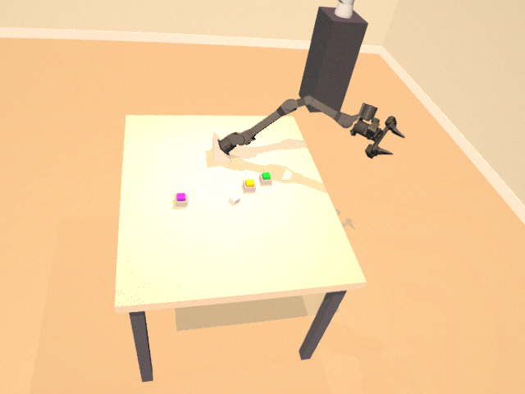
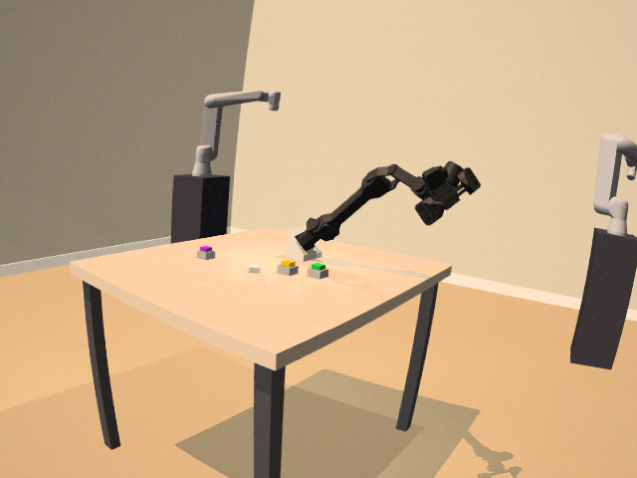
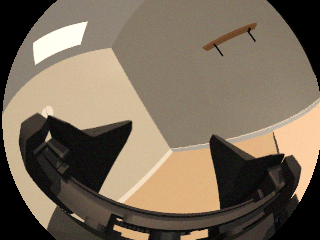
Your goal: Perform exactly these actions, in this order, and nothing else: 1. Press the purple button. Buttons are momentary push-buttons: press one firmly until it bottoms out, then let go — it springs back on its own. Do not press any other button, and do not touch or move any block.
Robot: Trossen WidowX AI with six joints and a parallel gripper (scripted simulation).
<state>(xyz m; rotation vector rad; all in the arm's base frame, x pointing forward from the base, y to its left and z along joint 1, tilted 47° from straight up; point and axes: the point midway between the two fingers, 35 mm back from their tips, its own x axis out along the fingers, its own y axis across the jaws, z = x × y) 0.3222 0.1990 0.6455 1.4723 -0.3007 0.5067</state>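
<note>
Right now the purple button is 85 cm to the right of my gripper tip, 29 cm below it and 11 cm behind it. From my gripper tip the other things lie so: yellow button (55 cm to the right, 29 cm below, 16 cm behind); then green button (46 cm to the right, 29 cm below, 20 cm behind); then small white block (63 cm to the right, 32 cm below, 9 cm behind).
</note>
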